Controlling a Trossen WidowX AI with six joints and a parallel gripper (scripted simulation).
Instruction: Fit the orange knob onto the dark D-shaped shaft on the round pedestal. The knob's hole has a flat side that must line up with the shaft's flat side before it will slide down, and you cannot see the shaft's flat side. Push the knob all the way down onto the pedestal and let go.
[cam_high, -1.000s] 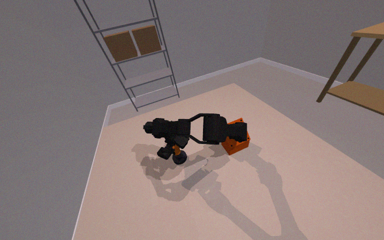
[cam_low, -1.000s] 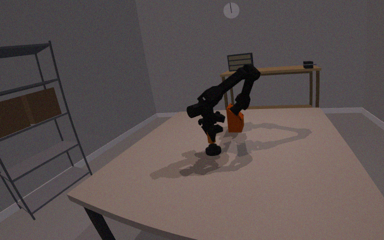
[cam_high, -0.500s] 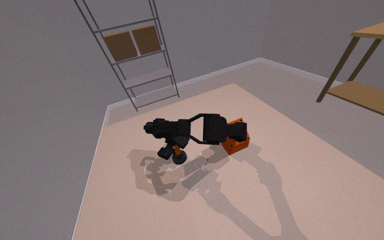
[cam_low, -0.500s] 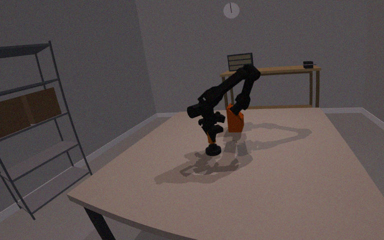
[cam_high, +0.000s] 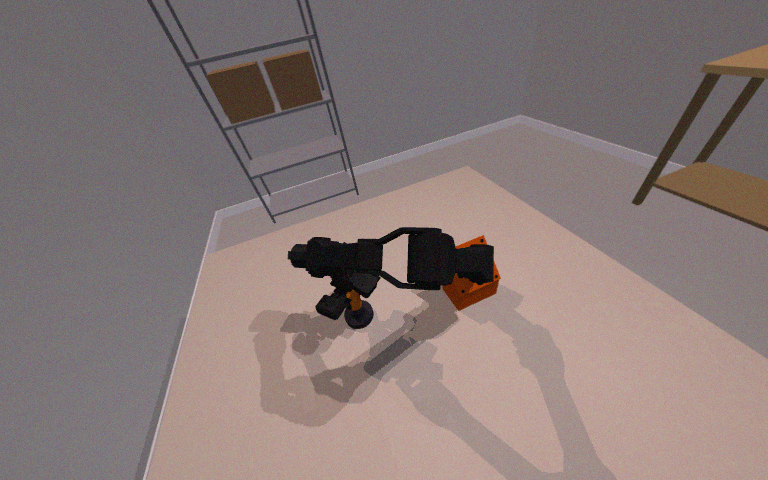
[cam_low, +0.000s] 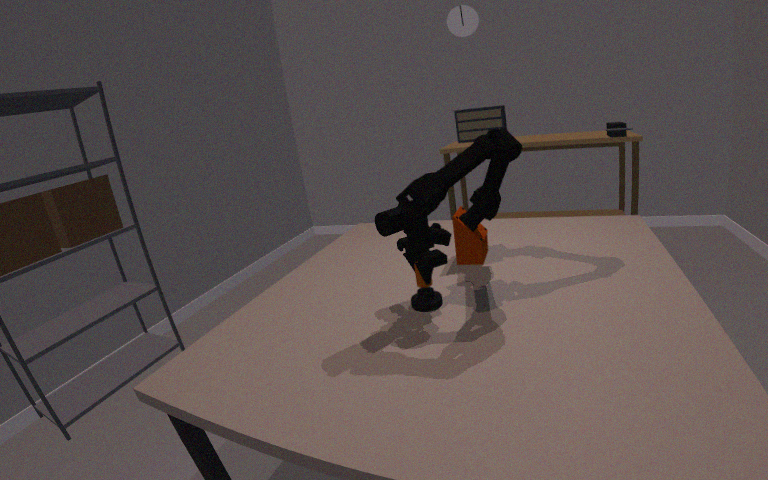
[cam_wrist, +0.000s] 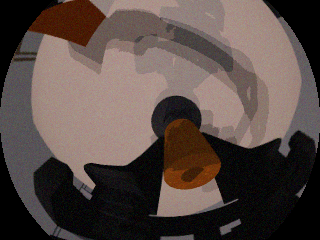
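Right now the orange knob is 20 mm above my gripper tip. Round my gripper tip: dark round pedestal (40 mm below).
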